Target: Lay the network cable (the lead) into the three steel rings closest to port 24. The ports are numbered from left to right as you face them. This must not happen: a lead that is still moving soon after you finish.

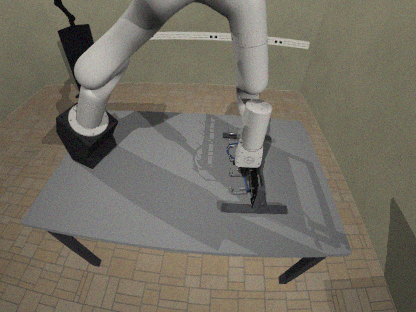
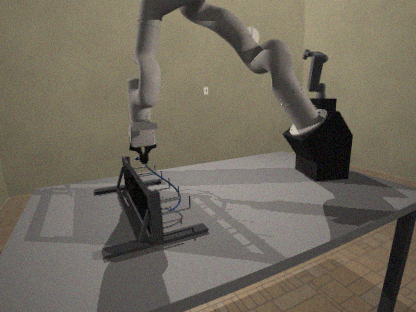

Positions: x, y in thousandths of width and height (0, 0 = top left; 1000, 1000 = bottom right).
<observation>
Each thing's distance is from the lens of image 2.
dark patch panel (image 2: 355, 649): 0.87 m
</observation>
